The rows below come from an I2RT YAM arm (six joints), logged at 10 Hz.
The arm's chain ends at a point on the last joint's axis. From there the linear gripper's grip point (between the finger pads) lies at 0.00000 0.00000 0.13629 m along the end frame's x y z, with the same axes.
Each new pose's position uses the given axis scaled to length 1; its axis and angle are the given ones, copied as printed.
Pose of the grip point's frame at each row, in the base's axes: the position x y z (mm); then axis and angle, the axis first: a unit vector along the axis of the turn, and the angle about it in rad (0 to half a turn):
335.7 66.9 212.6 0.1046 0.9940 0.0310 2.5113
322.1 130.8 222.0 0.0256 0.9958 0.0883 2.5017
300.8 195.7 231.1 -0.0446 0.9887 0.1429 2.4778
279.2 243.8 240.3 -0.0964 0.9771 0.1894 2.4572
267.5 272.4 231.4 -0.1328 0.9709 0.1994 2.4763
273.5 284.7 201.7 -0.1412 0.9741 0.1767 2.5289
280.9 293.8 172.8 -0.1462 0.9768 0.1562 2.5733
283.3 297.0 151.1 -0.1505 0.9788 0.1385 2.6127
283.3 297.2 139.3 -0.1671 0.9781 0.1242 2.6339
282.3 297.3 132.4 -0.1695 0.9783 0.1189 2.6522
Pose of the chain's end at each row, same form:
255.1 67.7 322.5 0.1046 0.9940 0.0310 2.5113
240.5 111.3 329.4 0.0256 0.9958 0.0883 2.5017
219.3 157.5 333.5 -0.0446 0.9887 0.1429 2.4778
199.4 190.7 337.2 -0.0964 0.9771 0.1894 2.4572
192.3 214.1 328.9 -0.1328 0.9709 0.1994 2.4763
203.3 231.0 305.5 -0.1412 0.9741 0.1767 2.5289
215.0 244.8 281.5 -0.1462 0.9768 0.1562 2.5733
221.3 252.2 263.9 -0.1505 0.9788 0.1385 2.6127
223.8 255.1 254.5 -0.1671 0.9781 0.1242 2.6339
224.8 256.6 249.1 -0.1695 0.9783 0.1189 2.6522

